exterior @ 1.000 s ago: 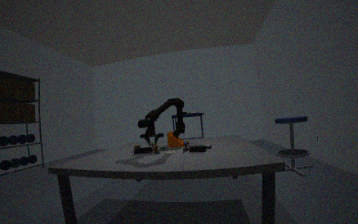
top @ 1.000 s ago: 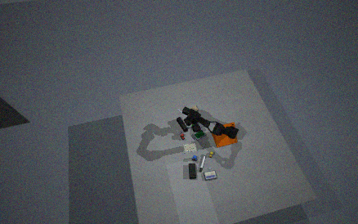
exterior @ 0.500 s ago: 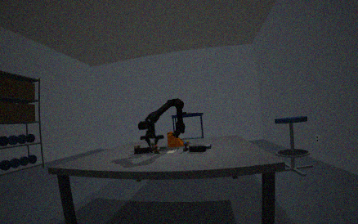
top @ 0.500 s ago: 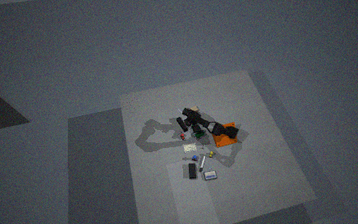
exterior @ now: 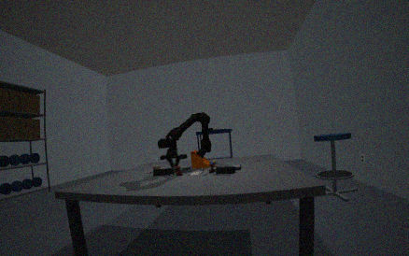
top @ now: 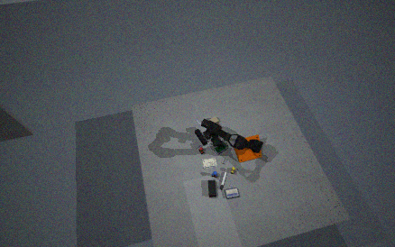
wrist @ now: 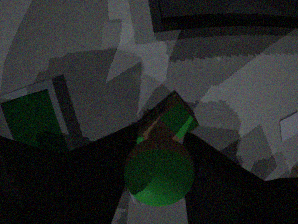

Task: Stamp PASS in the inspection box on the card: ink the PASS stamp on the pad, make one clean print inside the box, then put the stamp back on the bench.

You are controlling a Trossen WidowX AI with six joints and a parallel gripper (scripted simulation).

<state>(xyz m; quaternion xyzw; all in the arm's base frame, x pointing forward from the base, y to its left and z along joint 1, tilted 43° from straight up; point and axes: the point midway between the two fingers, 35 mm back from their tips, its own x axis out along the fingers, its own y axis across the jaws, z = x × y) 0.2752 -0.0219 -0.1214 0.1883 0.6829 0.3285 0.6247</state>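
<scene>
Right now the green ink pad is 40 mm behind my gripper tip, 80 mm to the left of it and 20 mm below it. From my gripper tip the other things lie so: green-knobbed stamp (right at my gripper tip); red stamp (110 mm ahead, 80 mm to the left); long black bar (100 mm ahead, 40 mm to the right, 10 mm below).
</scene>
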